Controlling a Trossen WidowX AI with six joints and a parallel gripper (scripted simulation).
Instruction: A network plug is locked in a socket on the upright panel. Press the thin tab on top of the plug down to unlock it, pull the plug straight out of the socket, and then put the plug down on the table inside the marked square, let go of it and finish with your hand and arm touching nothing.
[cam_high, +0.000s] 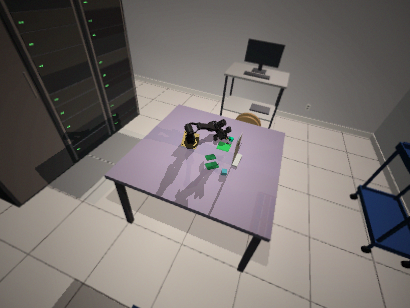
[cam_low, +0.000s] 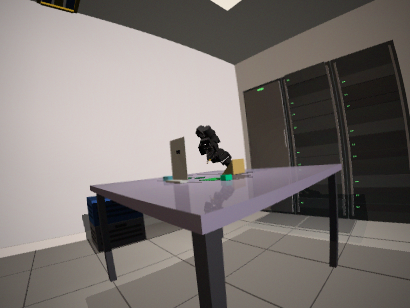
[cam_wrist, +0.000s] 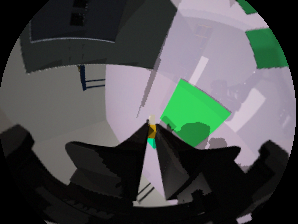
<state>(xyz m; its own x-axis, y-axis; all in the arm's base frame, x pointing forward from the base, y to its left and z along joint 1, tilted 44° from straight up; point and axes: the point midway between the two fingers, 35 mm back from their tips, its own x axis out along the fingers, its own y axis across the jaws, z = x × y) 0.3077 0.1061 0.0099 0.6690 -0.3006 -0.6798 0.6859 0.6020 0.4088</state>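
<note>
Right now my gripper tip is 2 cm past the green marked square, 1 cm to the right of it and 11 cm above it. Round my gripper tip: white plug right at my gripper tip; grey panel 12 cm ahead, 13 cm to the right; cyan block 5 cm ahead, 34 cm to the right, 9 cm below.
</note>
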